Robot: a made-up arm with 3 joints.
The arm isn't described. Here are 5 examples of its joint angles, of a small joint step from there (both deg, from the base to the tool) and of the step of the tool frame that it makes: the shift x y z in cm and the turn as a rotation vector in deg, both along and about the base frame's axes.
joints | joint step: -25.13 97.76 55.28 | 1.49 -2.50 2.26
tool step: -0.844 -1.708 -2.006 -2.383 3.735 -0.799
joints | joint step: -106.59 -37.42 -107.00 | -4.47 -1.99 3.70
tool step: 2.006 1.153 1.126 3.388 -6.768 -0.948
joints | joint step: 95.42 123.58 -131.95 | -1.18 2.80 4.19
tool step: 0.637 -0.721 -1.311 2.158 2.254 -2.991
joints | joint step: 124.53 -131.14 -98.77 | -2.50 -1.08 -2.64
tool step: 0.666 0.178 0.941 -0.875 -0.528 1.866
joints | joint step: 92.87 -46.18 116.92 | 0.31 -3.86 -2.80
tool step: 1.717 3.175 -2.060 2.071 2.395 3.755
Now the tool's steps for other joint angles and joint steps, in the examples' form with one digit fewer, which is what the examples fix.
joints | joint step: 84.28 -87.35 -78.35 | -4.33 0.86 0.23
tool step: 0.40 0.19 -0.16 0.11 -4.56 -0.85
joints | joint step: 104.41 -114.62 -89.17 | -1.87 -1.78 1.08
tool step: -0.69 -0.62 -0.64 0.87 -2.84 1.62
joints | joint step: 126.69 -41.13 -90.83 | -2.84 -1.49 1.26
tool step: -0.71 0.24 0.51 0.09 -3.68 1.76
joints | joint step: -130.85 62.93 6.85 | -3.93 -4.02 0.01
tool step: -2.58 -0.32 -3.09 2.74 -3.92 -2.95
